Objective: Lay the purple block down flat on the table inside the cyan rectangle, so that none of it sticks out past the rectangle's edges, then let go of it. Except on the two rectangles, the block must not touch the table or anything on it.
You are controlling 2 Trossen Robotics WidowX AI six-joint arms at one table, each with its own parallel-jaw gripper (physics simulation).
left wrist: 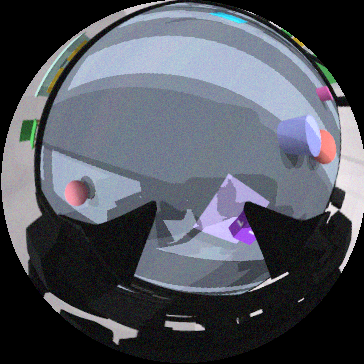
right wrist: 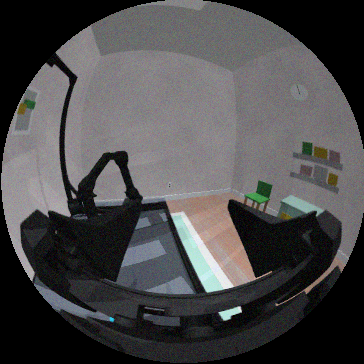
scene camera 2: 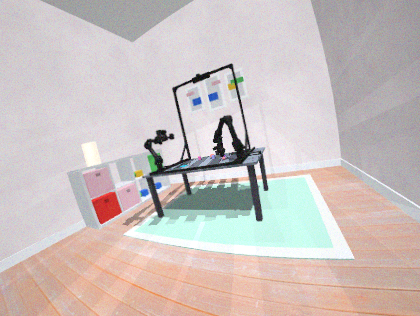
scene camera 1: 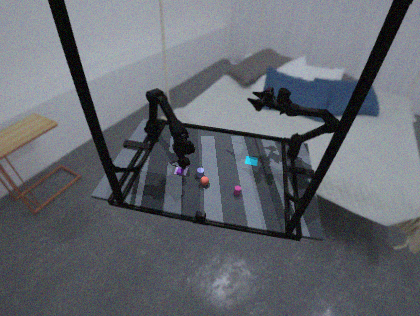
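My right gripper is open, and it holds nothing. There's a lavender cylinder resting on the table. I can also see my left gripper, and a lilac rectangle too.
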